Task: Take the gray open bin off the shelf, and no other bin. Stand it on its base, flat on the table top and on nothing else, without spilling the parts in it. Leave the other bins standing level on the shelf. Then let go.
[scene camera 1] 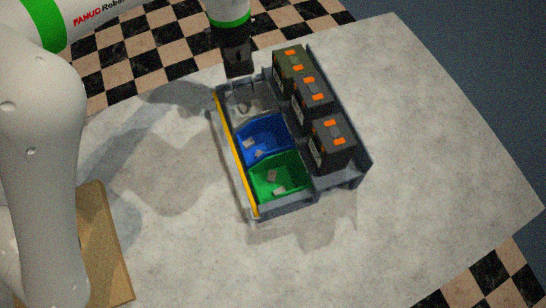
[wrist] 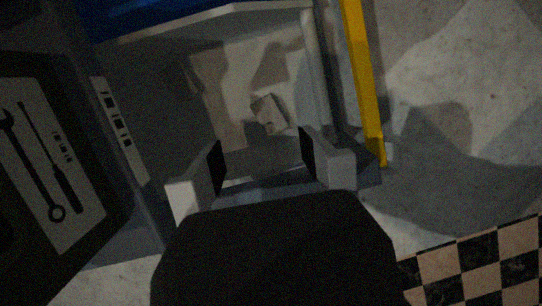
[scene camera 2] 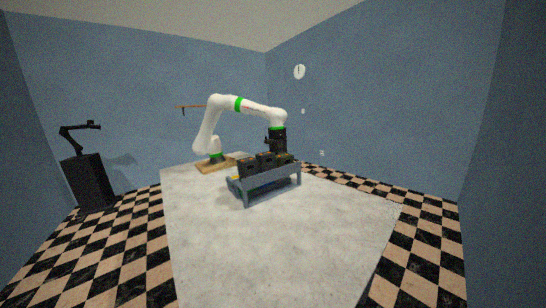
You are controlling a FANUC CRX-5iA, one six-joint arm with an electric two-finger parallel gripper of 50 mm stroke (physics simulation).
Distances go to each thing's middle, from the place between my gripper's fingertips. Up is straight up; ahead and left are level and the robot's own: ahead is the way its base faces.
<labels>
My hand is 2 cm short of the gray bin (scene camera 1: 262, 100), 3 cm to the left of it and 4 cm above it. The rest, counted from my hand: olive case (scene camera 1: 282, 60) (13 cm ahead, 3 cm to the right, 7 cm above); then green bin (scene camera 1: 291, 173) (3 cm ahead, 26 cm to the right, 4 cm below); then blue bin (scene camera 1: 270, 133) (3 cm ahead, 15 cm to the right, 4 cm below).
</labels>
